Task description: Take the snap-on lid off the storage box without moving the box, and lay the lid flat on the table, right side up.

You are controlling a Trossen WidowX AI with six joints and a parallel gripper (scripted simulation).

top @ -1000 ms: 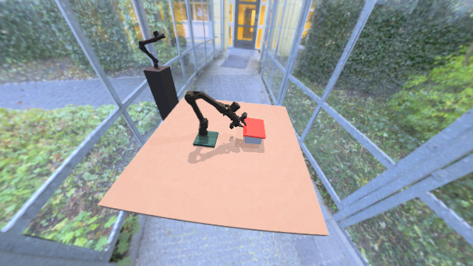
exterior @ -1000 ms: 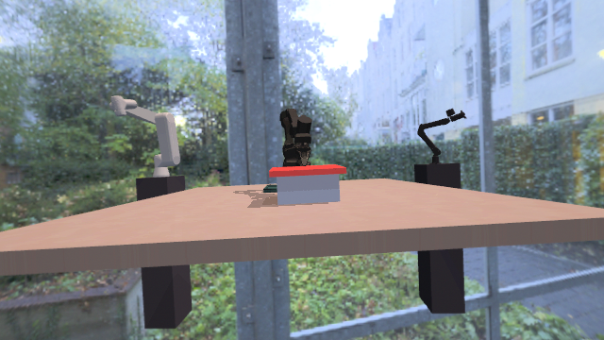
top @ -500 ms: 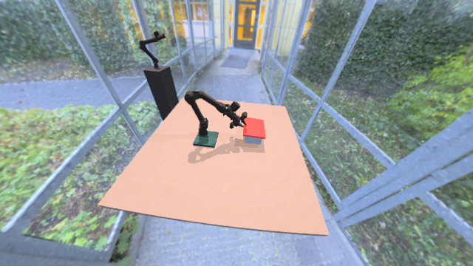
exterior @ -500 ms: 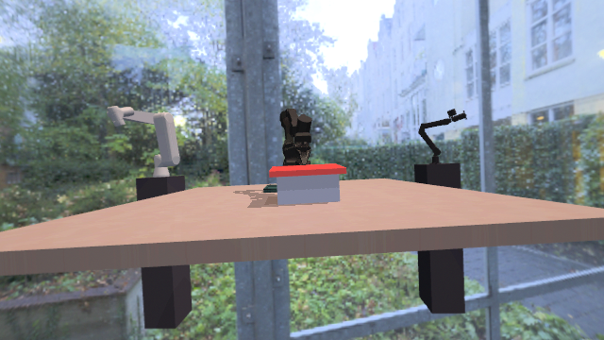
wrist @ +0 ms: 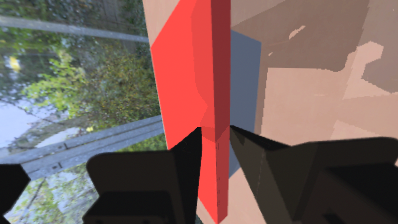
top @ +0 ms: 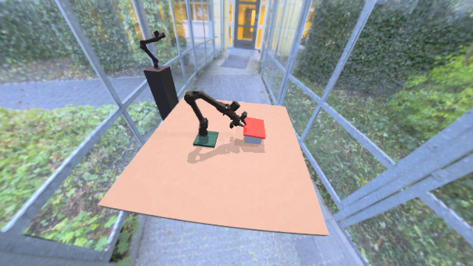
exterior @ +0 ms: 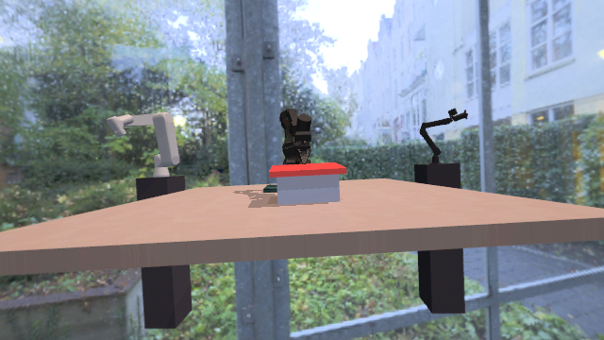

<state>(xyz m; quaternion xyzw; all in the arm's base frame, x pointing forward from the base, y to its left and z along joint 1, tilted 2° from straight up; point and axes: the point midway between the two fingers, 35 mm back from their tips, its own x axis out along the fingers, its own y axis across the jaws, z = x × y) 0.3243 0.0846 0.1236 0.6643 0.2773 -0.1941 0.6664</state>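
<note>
Now: the red lid 80 mm ahead of my gripper tip and 10 mm to the left of it. From my gripper tip the other things lie so: grey storage box (80 mm ahead, 10 mm to the left, 60 mm below).
</note>
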